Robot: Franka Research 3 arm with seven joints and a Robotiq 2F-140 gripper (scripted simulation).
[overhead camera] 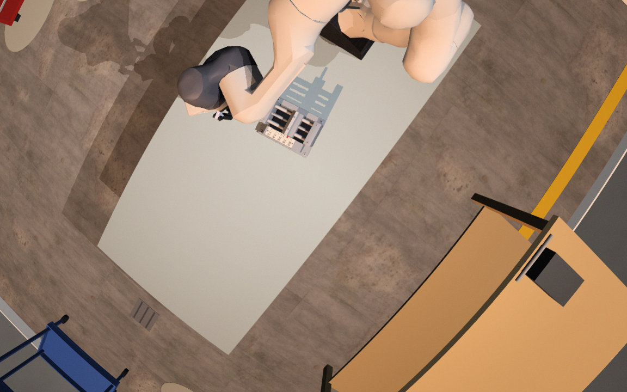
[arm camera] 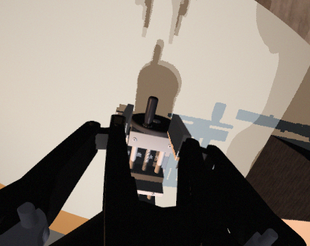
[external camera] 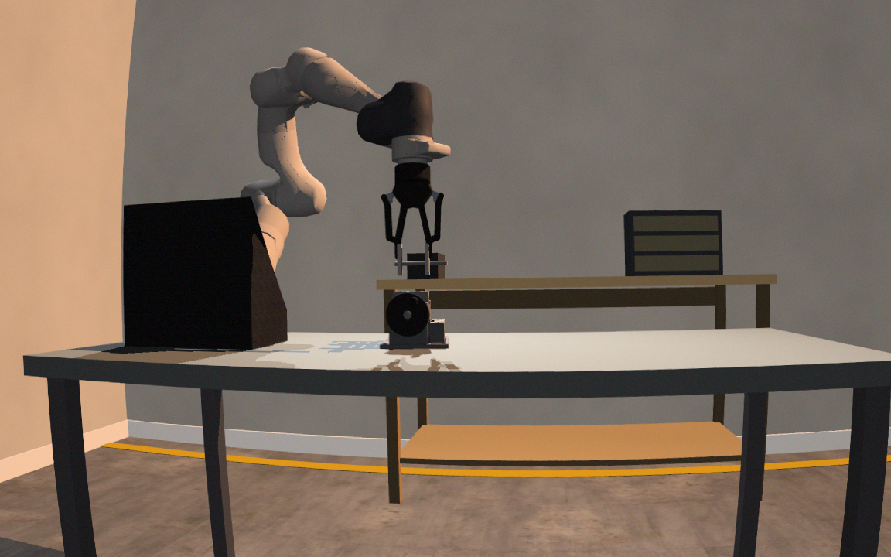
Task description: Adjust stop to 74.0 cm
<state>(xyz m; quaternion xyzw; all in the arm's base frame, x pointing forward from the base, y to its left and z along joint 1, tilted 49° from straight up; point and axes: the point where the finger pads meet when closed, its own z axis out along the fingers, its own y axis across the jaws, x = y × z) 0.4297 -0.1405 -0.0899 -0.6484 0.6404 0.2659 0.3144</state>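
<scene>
Right now my hand is 10 mm past the black handwheel, 20 mm to the right of it and 90 mm above it.
</scene>
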